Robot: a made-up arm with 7 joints.
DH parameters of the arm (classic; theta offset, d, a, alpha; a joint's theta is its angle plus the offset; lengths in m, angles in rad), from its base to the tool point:
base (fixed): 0.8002 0 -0.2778 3.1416
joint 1: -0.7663 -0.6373 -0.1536 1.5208
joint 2: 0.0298 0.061 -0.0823 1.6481
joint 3: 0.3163 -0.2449 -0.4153 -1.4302
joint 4: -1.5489 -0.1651 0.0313 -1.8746
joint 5: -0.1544 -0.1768 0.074 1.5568
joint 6: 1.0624 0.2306 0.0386 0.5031
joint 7: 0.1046 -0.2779 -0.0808 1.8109
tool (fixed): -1.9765 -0.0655 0 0
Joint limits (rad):
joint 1: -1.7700..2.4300
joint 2: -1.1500..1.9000
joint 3: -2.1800..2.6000
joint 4: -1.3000..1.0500
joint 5: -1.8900..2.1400
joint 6: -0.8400..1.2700
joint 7: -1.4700..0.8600
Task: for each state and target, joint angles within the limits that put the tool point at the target. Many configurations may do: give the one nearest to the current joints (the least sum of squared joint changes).
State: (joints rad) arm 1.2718 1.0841 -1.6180 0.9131 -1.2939 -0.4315 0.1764
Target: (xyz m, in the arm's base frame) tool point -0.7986 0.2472 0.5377
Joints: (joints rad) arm 1.3995 0.3216 -1.8176 0.6848 -1.1413 -0.4270 -0.0062
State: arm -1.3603 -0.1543 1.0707 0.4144 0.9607 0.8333 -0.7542
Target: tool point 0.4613 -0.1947 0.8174
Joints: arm -1.0082 0.5973 0.6185 0.8253 1.2204 0.9897 -0.7171
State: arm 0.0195 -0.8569 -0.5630 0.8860 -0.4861 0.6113 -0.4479
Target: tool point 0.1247 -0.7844 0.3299
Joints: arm 0.1617 -0.5326 0.2644 1.0500 -0.6963 0.6841 -0.1256
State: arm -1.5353 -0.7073 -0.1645 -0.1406 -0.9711 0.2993 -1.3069
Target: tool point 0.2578 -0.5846 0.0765
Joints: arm -0.9514 -0.4219 -0.7005 -0.0986 -0.9067 0.2813 -1.3073
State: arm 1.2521 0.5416 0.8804 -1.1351 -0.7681 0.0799 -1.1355
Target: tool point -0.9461 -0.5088 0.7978
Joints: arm 1.5454 1.1056 0.2337 -0.8418 -0.8437 0.5277 -0.9156
